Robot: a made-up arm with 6 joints.
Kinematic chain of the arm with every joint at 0, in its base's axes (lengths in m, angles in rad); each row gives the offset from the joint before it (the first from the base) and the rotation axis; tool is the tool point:
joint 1: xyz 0 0 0.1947 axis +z
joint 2: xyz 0 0 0 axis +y
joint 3: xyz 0 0 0.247 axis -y
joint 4: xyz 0 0 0 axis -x
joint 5: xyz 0.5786 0 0 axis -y
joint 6: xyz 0 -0.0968 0 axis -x
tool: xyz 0 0 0
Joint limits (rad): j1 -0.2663..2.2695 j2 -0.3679..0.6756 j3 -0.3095..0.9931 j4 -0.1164..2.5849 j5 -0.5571..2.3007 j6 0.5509..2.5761
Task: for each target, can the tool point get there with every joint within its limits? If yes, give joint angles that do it. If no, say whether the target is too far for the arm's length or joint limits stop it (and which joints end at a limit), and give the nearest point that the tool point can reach.
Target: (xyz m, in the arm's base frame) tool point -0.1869 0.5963 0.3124
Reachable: yes | joints 2.0048 0.2121 -0.0935 0.5762 0.8492 2.0029
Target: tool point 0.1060 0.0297 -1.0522
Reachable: no: too far | nearest point 0.4572 0.1281 -0.1009 | short by 1.019 m
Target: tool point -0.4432 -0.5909 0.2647
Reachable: no: joint limits stop it (at a limit: joint 1, joint 2, joint 3, joint 4) | nearest point -0.3754 0.3191 0.5100 | short by 0.945 m
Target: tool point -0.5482 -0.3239 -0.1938
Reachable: no: joint limits stop it (at a limit: joint 1, joint 2, joint 3, joint 4) | nearest point -0.3954 0.3429 -0.0664 | short by 0.696 m
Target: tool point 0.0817 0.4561 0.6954
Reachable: yes | joints 1.4472 -0.2529 0.0493 1.3109 0.8790 1.3205
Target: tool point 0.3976 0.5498 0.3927
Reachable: yes | joints 1.0834 0.3892 0.2954 0.2476 1.5055 1.0710
